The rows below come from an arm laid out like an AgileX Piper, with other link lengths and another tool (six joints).
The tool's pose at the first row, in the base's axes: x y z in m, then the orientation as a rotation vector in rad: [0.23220 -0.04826 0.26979 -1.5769 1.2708 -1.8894]
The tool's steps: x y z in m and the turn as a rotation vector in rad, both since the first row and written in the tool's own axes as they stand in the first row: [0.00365 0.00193 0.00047 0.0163 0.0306 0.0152]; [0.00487 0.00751 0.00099 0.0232 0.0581 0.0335]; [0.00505 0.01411 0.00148 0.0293 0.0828 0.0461]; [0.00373 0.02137 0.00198 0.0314 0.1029 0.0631]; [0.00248 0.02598 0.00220 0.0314 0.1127 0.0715]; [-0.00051 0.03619 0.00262 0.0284 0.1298 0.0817]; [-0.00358 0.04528 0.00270 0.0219 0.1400 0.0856]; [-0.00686 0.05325 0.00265 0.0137 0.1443 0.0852]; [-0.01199 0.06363 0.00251 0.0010 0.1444 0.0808]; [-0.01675 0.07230 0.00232 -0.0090 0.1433 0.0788]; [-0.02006 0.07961 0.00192 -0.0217 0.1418 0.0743]
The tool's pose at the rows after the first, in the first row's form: [0.23102 -0.05221 0.27034 -1.5315 1.2732 -1.9167]; [0.22969 -0.05626 0.26651 -1.4901 1.2865 -1.9353]; [0.22839 -0.06006 0.26124 -1.4561 1.2961 -1.9539]; [0.22739 -0.06307 0.25456 -1.4235 1.3107 -1.9635]; [0.22679 -0.06464 0.25008 -1.4080 1.3189 -1.9677]; [0.22547 -0.06792 0.24004 -1.3862 1.3343 -1.9768]; [0.22415 -0.07041 0.23087 -1.3774 1.3477 -1.9820]; [0.22306 -0.07211 0.22249 -1.3781 1.3586 -1.9837]; [0.22183 -0.07364 0.21108 -1.3881 1.3711 -1.9825]; [0.22088 -0.07454 0.20127 -1.3956 1.3812 -1.9794]; [0.21965 -0.07573 0.19342 -1.4069 1.3930 -1.9766]
